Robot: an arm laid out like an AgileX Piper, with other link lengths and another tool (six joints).
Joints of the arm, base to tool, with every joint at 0 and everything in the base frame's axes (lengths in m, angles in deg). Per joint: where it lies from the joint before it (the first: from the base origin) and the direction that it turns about. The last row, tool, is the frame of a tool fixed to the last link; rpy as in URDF.
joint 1: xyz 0 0 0.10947 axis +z
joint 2: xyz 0 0 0 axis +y
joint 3: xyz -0.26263 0 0.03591 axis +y
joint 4: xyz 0.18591 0 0.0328 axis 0.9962 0 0.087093
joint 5: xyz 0 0 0 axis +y
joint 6: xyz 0.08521 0 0.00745 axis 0.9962 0 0.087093
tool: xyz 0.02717 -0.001 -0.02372 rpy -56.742 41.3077 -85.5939
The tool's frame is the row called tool.
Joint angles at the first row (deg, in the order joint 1, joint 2, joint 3, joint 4, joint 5, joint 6):
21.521 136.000 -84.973 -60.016 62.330 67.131
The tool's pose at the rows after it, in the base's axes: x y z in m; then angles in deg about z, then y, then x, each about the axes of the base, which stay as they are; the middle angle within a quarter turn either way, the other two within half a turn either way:
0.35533 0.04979 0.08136 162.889 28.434 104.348
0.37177 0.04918 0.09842 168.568 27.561 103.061
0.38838 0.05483 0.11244 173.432 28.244 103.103
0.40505 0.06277 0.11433 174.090 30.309 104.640
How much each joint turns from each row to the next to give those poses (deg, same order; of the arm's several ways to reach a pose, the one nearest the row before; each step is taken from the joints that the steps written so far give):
-0.944 -0.594 -6.041 0.483 2.439 0.053
-0.970 0.066 -6.514 0.759 1.711 -0.916
-0.197 0.829 -7.143 1.283 0.536 -1.493
-0.001 3.096 -8.132 2.263 0.001 -4.468

